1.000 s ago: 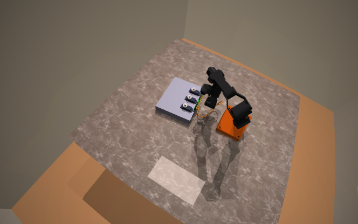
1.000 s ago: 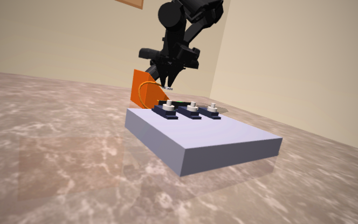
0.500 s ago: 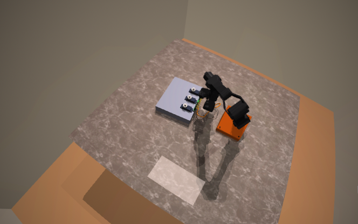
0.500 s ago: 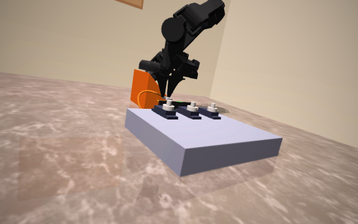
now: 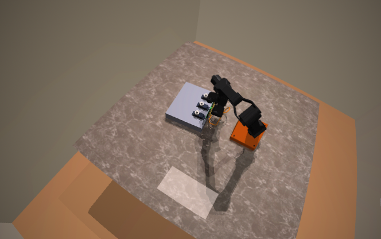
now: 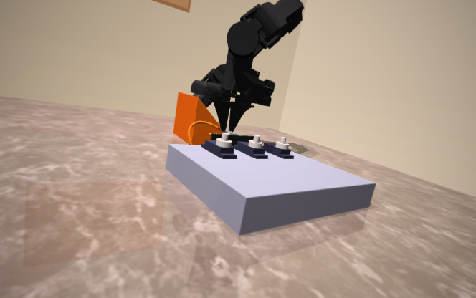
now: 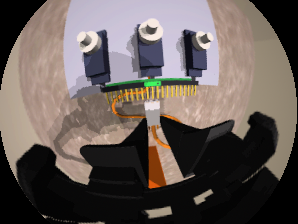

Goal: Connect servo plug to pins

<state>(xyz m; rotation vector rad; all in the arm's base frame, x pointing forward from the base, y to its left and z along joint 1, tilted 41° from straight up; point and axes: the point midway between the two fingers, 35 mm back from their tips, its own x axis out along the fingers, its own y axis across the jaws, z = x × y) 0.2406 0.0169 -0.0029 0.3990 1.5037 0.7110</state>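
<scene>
My gripper tip is 5 cm short of the green band and 1 cm to the right of it. Also, from my gripper tip: grey printed holder (20 cm ahead, 5 cm below, 3 cm to the left).
</scene>
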